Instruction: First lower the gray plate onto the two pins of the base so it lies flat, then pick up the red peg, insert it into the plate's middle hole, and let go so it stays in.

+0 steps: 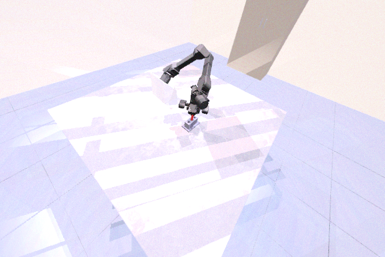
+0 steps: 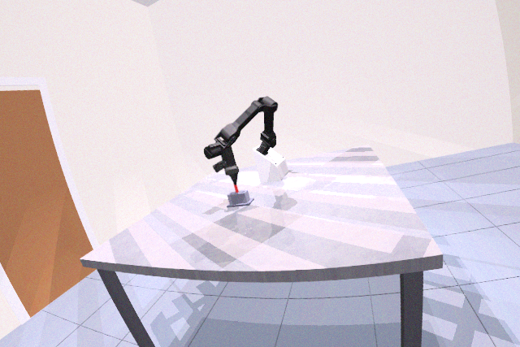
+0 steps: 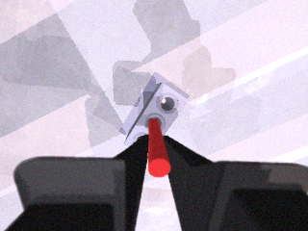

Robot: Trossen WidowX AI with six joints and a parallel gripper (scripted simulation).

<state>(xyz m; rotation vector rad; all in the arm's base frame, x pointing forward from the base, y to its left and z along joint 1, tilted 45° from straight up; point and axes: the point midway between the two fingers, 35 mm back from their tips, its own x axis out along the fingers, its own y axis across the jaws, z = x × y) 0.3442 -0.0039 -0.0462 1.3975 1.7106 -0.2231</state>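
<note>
Right now the red peg is right at my gripper tip. Also, from my gripper tip: dark base (90 mm below); then gray plate (50 mm below).
</note>
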